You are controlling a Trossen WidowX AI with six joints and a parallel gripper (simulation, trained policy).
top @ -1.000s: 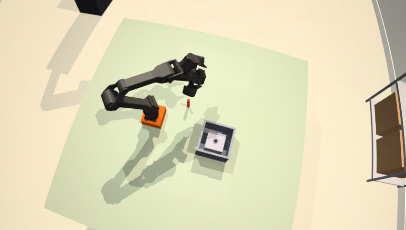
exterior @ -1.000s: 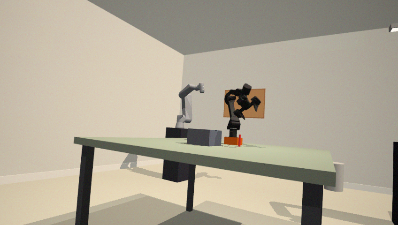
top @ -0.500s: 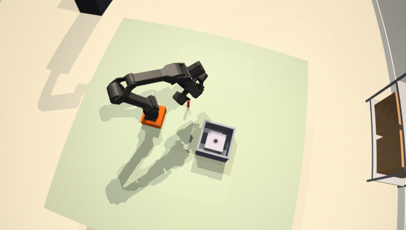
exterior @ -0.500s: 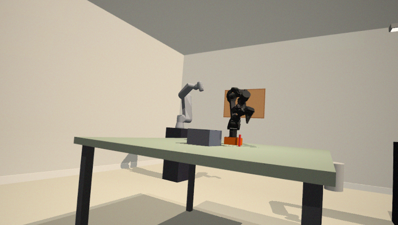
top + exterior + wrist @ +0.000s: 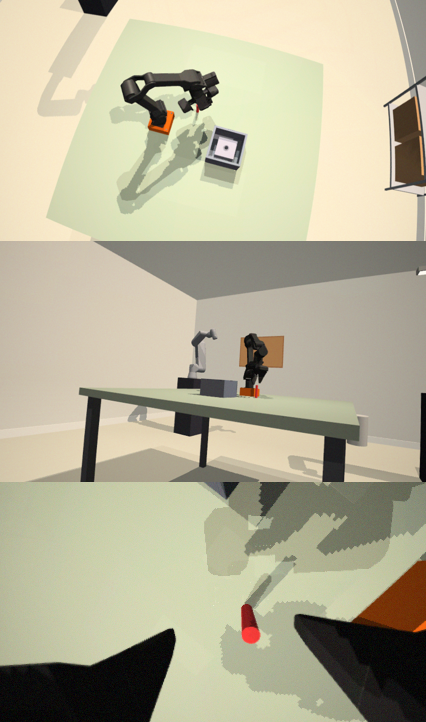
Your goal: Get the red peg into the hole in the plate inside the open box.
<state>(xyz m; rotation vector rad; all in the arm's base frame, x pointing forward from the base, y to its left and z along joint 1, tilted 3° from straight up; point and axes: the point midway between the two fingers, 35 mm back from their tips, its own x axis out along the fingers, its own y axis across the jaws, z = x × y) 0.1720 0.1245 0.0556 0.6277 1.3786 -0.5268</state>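
My gripper tip is 2 cm past the red peg and 5 cm above it. The rest, counted from my gripper tip: plate: 17 cm ahead, 16 cm to the right, 4 cm below; grey box: 17 cm ahead, 16 cm to the right, 6 cm below.
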